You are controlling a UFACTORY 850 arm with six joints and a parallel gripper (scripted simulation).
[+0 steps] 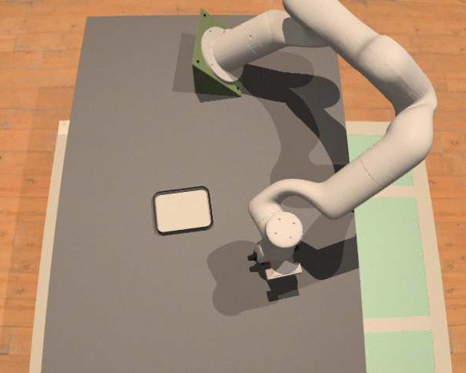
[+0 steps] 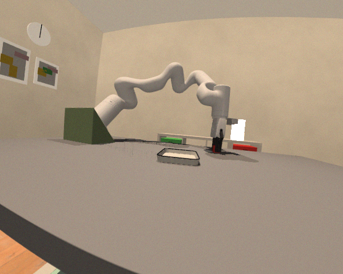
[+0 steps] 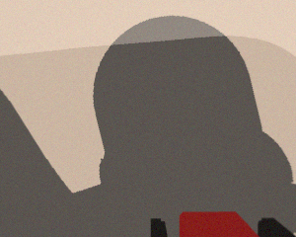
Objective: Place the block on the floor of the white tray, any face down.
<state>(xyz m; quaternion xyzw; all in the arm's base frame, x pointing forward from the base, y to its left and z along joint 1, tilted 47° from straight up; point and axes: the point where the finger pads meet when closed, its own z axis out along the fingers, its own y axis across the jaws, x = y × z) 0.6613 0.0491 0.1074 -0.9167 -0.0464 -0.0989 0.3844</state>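
Now: the red block 1 cm below my hand. Round my hand: white tray 25 cm to the right, 16 cm behind, 1 cm below.
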